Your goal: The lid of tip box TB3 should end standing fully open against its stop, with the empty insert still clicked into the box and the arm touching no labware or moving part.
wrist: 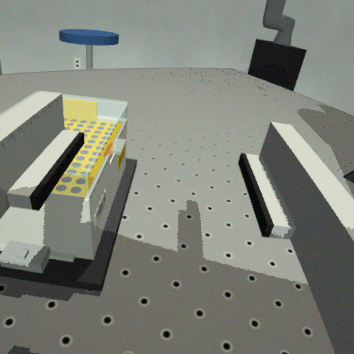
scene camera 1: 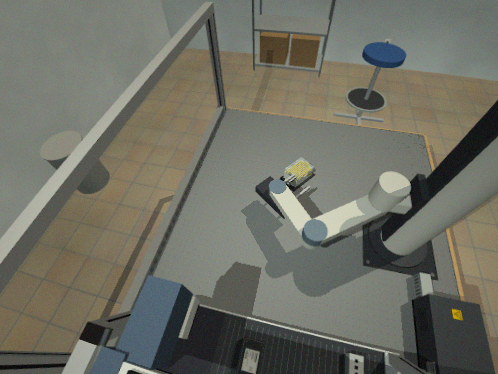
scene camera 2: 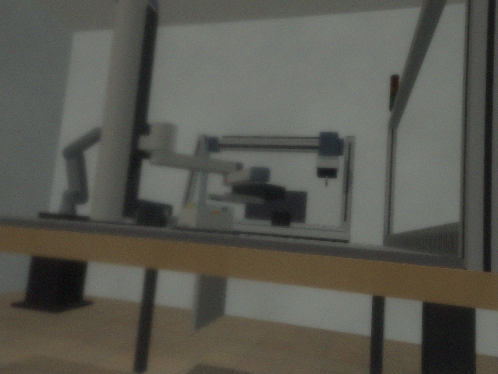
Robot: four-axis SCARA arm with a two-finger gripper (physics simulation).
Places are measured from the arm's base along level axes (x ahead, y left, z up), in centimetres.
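Pixels of known places: gripper, fingertip midpoint: (wrist: 164, 128) (scene camera 1: 301, 181) (scene camera 2: 216, 196); arm's base, link origin: (scene camera 1: 395, 240).
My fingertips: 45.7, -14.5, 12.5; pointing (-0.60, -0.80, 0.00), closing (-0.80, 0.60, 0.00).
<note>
For each thing: its middle in the pictures, then the offset to it from my fingertips, as dx, dy, dz. "*": a spot on its surface instead. Level surfaces: height alone.
- Tip box TB3, body centre: (wrist: 58, 166) (scene camera 2: 207, 218) (scene camera 1: 298, 172) +2.0, -10.6, -7.3
- dark base, surface spot: (wrist: 113, 235) * +0.1, -4.6, -10.5
- clear lid, surface spot: (wrist: 113, 108) * -3.0, -11.4, -3.5
- small grey block, surface spot: (wrist: 24, 256) * +6.2, -4.6, -9.4
- perforated table, surface height: dz -11.2
- frame post, body centre: (scene camera 2: 485, 47) (scene camera 1: 217, 70) +56.7, -56.0, +16.5
- blue cabinet, surface spot: (scene camera 1: 150, 315) * +28.1, +68.3, +37.6
- dark controller box, surface spot: (scene camera 1: 450, 335) * -54.3, +51.5, +0.3
Tip box TB3 (scene camera 1: 291, 180) (scene camera 2: 205, 218) (wrist: 70, 230) stands upright on a dark base (wrist: 113, 235). Its yellow insert (scene camera 1: 300, 169) (wrist: 87, 154) is seated inside. The clear lid (wrist: 113, 108) appears down over the insert; the left finger hides part of it. A small grey block (wrist: 24, 256) projects from the box's near end. My gripper (scene camera 1: 296, 186) (wrist: 164, 128) is shut at its narrow setting and empty, its pads still apart. The left finger overlaps the box in the wrist view; the right finger is beside it. Contact cannot be told.
The perforated table (scene camera 1: 200, 240) (wrist: 200, 295) carries the arm's column (scene camera 1: 425, 225) (scene camera 2: 116, 115). A frame post (scene camera 1: 216, 65) stands at the table's back left corner. A blue cabinet (scene camera 1: 150, 315) and a dark controller box (scene camera 1: 450, 335) stand near the front edge. A stool (scene camera 1: 384, 54) (wrist: 89, 36) is beyond the table.
</note>
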